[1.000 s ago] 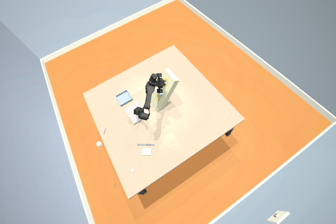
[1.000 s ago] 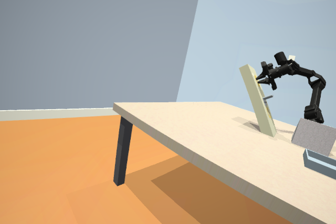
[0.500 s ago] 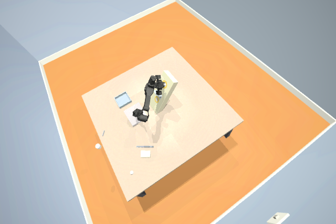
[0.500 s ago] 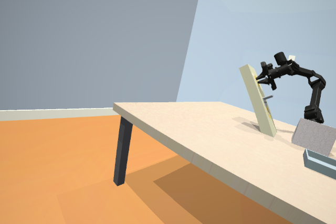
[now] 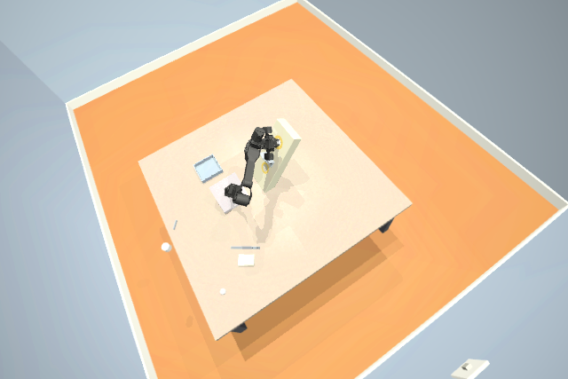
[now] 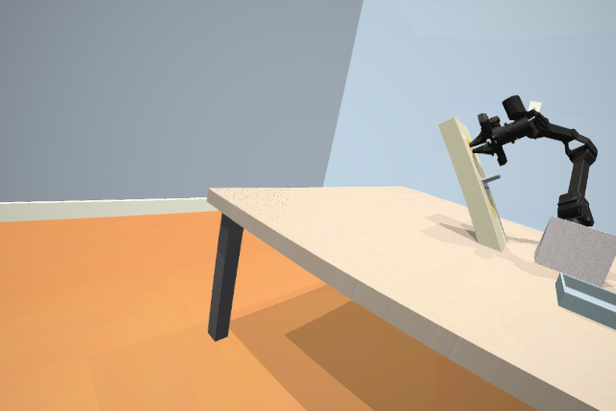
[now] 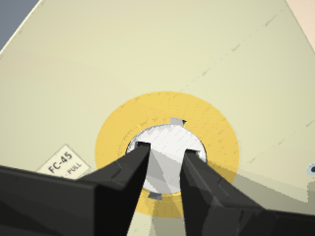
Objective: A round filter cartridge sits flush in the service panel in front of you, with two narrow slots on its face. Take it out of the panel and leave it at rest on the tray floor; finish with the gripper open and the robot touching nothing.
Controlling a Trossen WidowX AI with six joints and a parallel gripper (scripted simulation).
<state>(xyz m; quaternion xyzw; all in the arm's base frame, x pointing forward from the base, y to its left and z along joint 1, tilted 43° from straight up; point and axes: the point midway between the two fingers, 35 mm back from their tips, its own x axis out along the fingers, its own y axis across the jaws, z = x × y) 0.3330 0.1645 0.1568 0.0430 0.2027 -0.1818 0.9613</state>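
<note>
My gripper tip is 10 mm short of the white round filter cartridge and 10 mm above it. Also, from my gripper tip: blue tray (440 mm behind, 270 mm below, 260 mm to the left); white block (480 mm behind, 410 mm to the right, 270 mm below).
</note>
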